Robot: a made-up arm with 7 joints. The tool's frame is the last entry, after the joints.
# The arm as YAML. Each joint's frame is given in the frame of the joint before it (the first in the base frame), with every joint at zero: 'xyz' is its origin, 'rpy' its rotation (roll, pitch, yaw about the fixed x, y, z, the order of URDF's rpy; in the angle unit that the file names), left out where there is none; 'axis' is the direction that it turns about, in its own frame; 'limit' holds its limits. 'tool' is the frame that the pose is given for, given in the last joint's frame.
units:
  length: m
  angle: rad
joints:
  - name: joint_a
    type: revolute
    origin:
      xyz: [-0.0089, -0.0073, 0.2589]
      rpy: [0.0, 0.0, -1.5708]
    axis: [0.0, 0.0, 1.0]
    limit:
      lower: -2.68
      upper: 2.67
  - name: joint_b
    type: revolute
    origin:
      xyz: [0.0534, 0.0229, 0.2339]
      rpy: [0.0, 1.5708, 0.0]
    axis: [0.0, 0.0, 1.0]
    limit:
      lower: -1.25
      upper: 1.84
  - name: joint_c
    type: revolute
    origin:
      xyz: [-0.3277, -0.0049, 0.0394]
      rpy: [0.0, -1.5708, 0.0]
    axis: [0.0, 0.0, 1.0]
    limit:
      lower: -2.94
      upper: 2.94
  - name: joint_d
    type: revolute
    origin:
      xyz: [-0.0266, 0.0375, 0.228]
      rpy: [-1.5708, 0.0, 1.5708]
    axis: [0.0, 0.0, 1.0]
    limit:
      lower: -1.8
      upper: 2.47
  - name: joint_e
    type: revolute
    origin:
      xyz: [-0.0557, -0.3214, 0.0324]
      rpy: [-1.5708, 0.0, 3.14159]
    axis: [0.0, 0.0, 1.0]
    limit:
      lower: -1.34
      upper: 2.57
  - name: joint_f
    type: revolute
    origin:
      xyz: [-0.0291, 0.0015, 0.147]
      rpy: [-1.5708, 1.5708, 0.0]
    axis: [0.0, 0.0, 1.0]
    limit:
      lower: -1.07
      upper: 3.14
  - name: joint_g
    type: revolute
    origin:
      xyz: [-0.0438, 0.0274, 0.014]
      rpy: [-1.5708, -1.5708, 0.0]
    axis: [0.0, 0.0, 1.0]
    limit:
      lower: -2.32
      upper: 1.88
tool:
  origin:
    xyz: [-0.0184, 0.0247, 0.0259]
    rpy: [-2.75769, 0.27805, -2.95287]
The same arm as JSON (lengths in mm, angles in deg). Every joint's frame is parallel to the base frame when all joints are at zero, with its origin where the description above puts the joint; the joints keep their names.
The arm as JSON. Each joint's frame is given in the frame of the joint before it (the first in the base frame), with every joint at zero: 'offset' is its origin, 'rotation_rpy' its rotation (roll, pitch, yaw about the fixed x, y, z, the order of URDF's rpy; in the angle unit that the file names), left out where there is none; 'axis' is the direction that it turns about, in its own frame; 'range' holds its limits. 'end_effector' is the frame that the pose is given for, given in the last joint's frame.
{"length_unit": "mm", "angle_unit": "deg", "chain": [
  {"id": "joint_a", "offset": [-8.9, -7.3, 258.9], "axis": [0.0, 0.0, 1.0], "range": [-153.55, 152.98]},
  {"id": "joint_b", "offset": [22.9, -53.4, 233.9], "axis": [0.0, -1.0, 0.0], "range": [-71.62, 105.42]},
  {"id": "joint_c", "offset": [-4.9, -39.4, 327.7], "axis": [0.0, 0.0, 1.0], "range": [-168.45, 168.45]},
  {"id": "joint_d", "offset": [37.5, 26.6, 228.0], "axis": [0.0, 1.0, 0.0], "range": [-103.13, 141.52]},
  {"id": "joint_e", "offset": [-55.7, 32.4, 321.4], "axis": [0.0, 0.0, 1.0], "range": [-76.78, 147.25]},
  {"id": "joint_f", "offset": [29.1, -1.5, 147.0], "axis": [0.0, -1.0, 0.0], "range": [-61.31, 179.91]},
  {"id": "joint_g", "offset": [27.4, -14.0, 43.8], "axis": [1.0, 0.0, 0.0], "range": [-132.93, 107.72]}
], "end_effector": {"offset": [25.9, 18.4, -24.7], "rotation_rpy": [-71.01, -10.39, 106.2]}}

